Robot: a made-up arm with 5 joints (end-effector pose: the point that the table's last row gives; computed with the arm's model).
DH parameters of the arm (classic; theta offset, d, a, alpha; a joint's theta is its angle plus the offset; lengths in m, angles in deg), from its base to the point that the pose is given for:
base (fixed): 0 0 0.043 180
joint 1: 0 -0.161 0.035 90
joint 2: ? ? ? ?
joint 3: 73.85 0 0.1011 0
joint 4: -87.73 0.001 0 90
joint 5: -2.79 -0.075 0 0
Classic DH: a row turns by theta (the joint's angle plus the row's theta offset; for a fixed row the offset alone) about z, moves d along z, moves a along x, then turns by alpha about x.
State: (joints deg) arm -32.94 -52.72 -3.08 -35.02 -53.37
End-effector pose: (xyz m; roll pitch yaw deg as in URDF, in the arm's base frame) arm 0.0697 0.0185 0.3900 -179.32 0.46 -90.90
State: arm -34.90 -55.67 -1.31 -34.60 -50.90
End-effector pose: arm 0.0640 0.0158 0.3882 -178.73 0.94 -91.40
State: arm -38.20 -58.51 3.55 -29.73 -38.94
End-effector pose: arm 0.0700 0.0225 0.3830 176.46 -3.96 -99.95
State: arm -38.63 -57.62 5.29 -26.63 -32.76
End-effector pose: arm 0.0794 0.0303 0.3803 173.53 -8.96 -105.31
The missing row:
joint 2: -76.12 0 0.0876 0
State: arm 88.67 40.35 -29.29 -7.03 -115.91
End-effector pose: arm 0.0505 -0.2807 0.1915 85.41 28.62 179.13
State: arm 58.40 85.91 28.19 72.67 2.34
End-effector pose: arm 0.0487 -0.0074 0.0611 -176.21 83.22 125.41
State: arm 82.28 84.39 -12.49 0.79 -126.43
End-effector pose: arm 0.0681 -0.1774 -0.0180 13.57 10.84 149.79
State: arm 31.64 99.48 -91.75 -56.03 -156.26
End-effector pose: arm 0.2699 -0.1387 0.1726 162.33 38.41 -58.79
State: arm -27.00 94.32 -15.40 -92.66 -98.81
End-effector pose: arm 0.2336 0.0982 0.0531 104.02 11.26 -60.21
